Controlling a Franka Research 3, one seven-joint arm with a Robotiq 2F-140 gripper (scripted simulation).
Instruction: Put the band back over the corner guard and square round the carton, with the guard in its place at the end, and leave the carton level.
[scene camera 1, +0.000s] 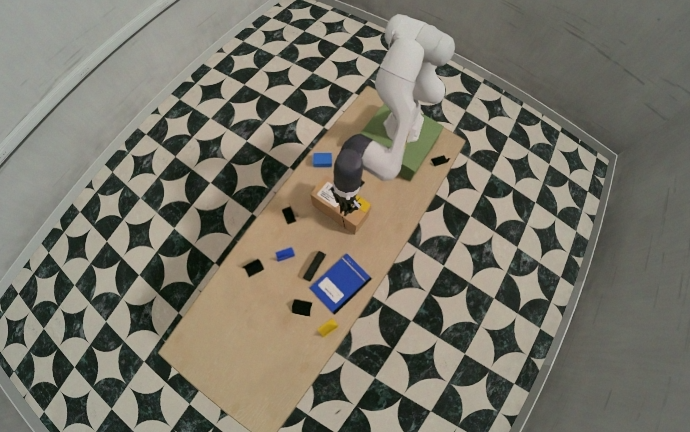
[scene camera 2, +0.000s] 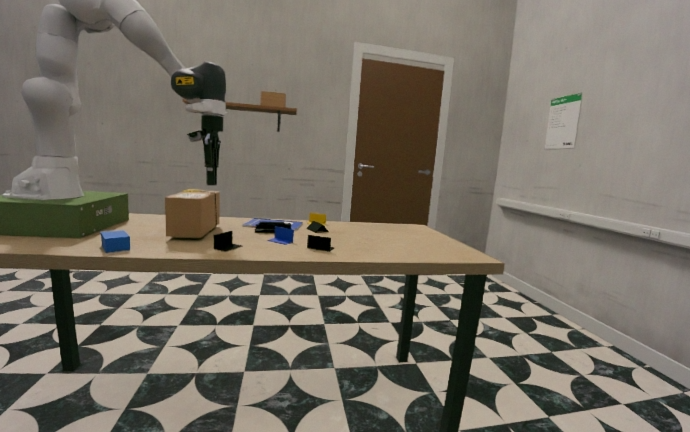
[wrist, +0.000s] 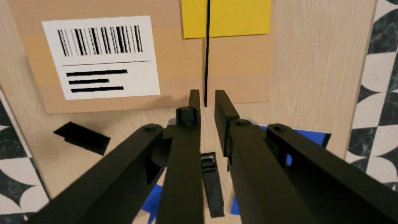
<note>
I see my gripper (scene camera 2: 211, 185).
My gripper also shows in the wrist view (wrist: 206, 103).
</note>
